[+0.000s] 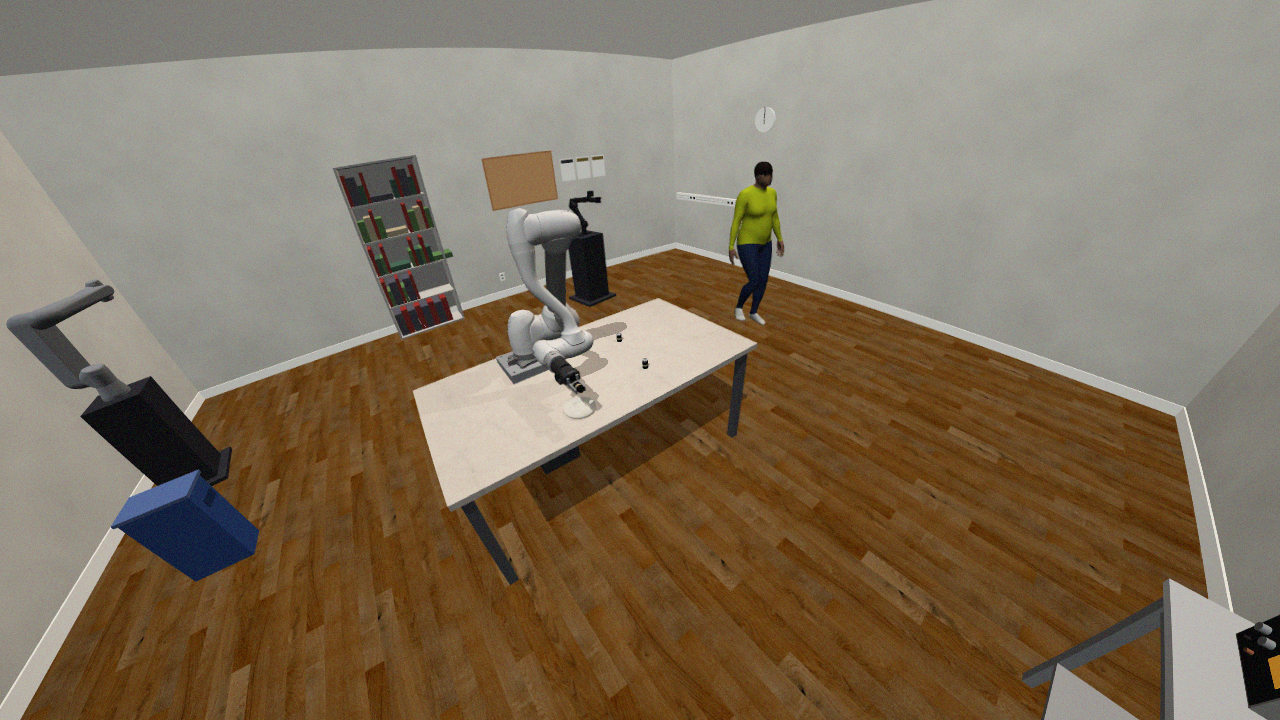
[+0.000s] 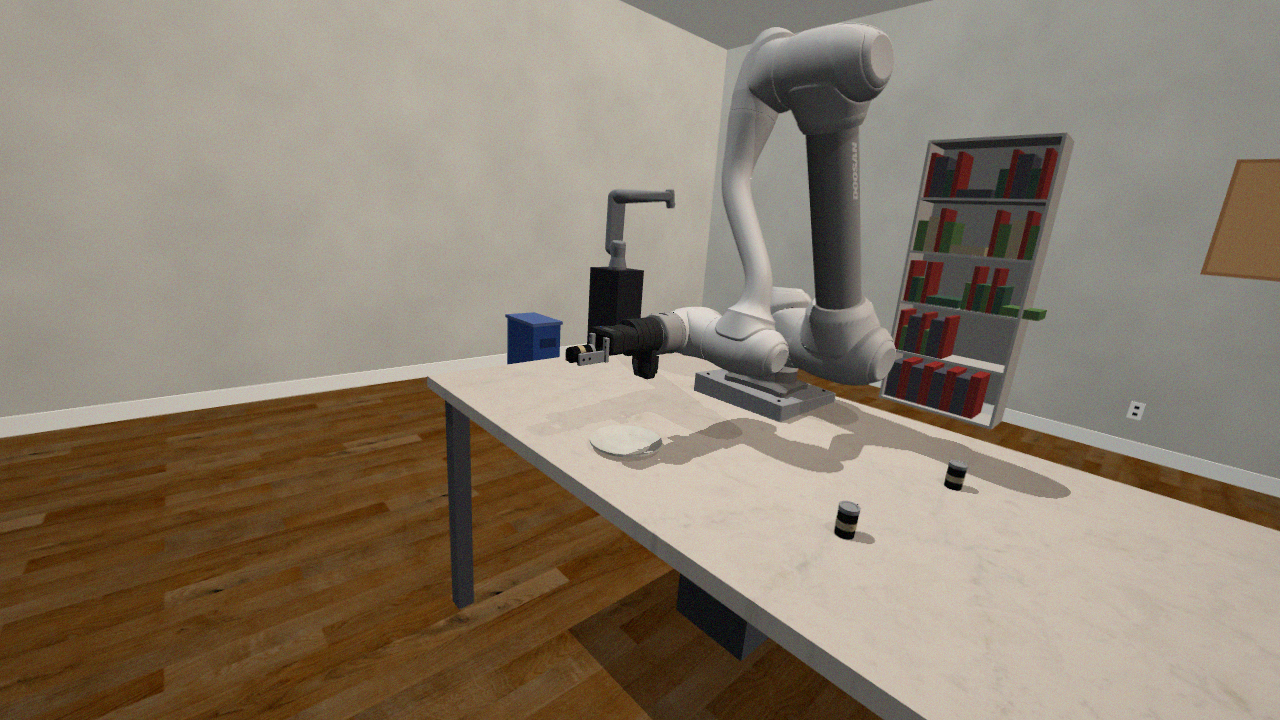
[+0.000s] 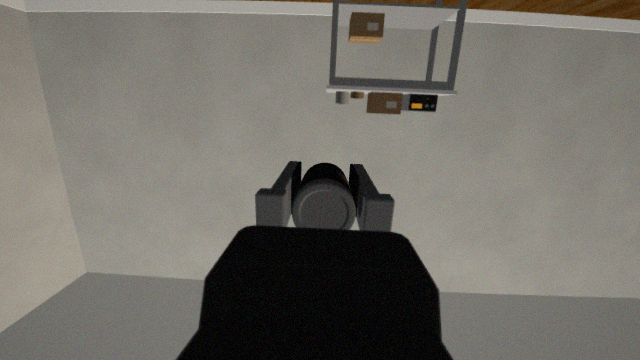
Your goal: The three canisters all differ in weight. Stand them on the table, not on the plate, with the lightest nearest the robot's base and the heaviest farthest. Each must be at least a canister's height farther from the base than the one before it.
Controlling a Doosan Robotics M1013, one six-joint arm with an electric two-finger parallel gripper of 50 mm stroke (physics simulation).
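Pixels of known places: gripper, fingertip midpoint: (image 1: 580,390) (image 2: 572,357) (image 3: 325,178); arm's base at its link origin: (image 1: 528,357) (image 2: 766,383).
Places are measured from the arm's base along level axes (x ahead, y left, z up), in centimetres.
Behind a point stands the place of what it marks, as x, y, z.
Observation:
My gripper (image 1: 579,386) @[66.0, -10.0, 15.9] (image 2: 591,351) @[66.0, -10.0, 15.9] (image 3: 325,178) @[66.0, -10.0, 15.9] is shut on a black canister (image 2: 580,352) @[65.5, -8.5, 17.1] (image 3: 324,205) @[61.7, -9.4, 16.0] with a pale band and a grey lid. It holds the canister lying on its side, above the table, with the arm's end pointing level. A second canister (image 1: 644,363) @[54.6, 38.3, -0.5] (image 2: 846,520) @[55.2, 39.9, -0.8] stands upright on the table toward its front edge. A third canister (image 1: 618,337) @[22.4, 49.1, -0.8] (image 2: 955,475) @[23.0, 50.5, -1.0] stands upright farther back. The plate (image 1: 578,409) @[54.4, -6.1, -3.6] (image 2: 625,440) @[53.2, -6.4, -3.6] is pale and round and lies on the table near the front edge, with no canister on it.
The robot's base (image 1: 523,367) @[8.9, -8.1, 1.4] (image 2: 760,394) @[11.8, 4.0, 0.4] is at the back of the table (image 1: 483,438) @[37.4, -46.9, -4.1] (image 2: 1029,608) @[53.3, 63.8, -4.1]. A blue bin (image 1: 192,528) (image 2: 534,338), a bookshelf (image 1: 439,237) (image 2: 1054,214) and a person (image 1: 757,223) stand away from the table.

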